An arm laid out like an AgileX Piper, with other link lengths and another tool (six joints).
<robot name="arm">
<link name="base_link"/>
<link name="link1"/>
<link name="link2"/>
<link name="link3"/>
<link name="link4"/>
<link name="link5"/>
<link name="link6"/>
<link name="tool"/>
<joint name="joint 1" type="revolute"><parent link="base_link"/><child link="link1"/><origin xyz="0 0 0.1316" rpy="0 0 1.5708"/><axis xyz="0 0 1"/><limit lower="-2.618" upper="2.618"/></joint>
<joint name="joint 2" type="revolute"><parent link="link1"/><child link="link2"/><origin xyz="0 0 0" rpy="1.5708 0 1.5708"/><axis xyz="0 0 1"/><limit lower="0" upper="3.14"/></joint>
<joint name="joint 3" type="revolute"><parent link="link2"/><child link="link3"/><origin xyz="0.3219 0.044 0" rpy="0 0 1.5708"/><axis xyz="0 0 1"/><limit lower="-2.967" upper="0"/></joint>
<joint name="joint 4" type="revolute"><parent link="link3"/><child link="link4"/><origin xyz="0.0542 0.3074 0" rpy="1.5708 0 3.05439"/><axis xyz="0 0 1"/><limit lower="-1.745" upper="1.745"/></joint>
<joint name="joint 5" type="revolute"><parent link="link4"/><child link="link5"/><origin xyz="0 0 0" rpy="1.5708 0 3.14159"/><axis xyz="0 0 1"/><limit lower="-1.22" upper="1.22"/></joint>
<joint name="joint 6" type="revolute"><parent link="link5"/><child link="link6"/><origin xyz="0 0.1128 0" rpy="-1.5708 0 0"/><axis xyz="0 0 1"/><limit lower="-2.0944" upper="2.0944"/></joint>
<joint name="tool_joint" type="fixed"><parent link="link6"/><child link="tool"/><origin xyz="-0.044 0.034 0.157" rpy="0 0.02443 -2.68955"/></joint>
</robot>
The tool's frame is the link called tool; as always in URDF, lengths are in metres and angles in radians.
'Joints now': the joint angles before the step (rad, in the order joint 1, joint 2, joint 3, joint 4, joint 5, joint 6). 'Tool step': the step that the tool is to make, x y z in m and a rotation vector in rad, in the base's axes. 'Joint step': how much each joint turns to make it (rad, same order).
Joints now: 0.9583, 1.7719, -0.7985, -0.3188, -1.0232, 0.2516
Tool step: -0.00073, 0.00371, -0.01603, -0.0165, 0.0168, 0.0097
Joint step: 0.0001, 0.0330, -0.0040, -0.0091, -0.0085, 0.0082
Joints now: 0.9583, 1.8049, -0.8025, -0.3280, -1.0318, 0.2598
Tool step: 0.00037, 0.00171, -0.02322, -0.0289, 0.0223, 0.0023
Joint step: 0.0000, 0.0407, 0.0000, -0.0015, -0.0049, 0.0013
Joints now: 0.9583, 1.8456, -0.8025, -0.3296, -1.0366, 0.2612
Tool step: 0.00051, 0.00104, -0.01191, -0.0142, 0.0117, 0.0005
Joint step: 0.0000, 0.0225, -0.0022, -0.0001, -0.0023, 0.0009
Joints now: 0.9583, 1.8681, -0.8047, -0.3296, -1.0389, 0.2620
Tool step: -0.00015, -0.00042, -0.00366, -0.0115, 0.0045, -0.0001
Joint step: 0.0001, 0.0009, 0.0001, -0.0022, 0.0113, 0.0014
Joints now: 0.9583, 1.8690, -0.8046, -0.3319, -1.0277, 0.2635
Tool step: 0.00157, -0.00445, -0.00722, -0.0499, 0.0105, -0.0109
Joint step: 0.0000, -0.0187, 0.0000, -0.0023, 0.0694, -0.0001
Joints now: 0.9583, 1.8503, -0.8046, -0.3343, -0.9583, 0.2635
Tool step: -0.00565, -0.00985, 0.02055, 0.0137, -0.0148, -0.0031
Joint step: 0.0000, -0.0685, 0.0336, 0.0000, 0.0161, 0.0000
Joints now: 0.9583, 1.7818, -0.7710, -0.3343, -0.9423, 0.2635
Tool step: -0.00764, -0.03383, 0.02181, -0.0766, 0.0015, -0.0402
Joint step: 0.0000, -0.1758, 0.0602, 0.0000, 0.1884, 0.0044
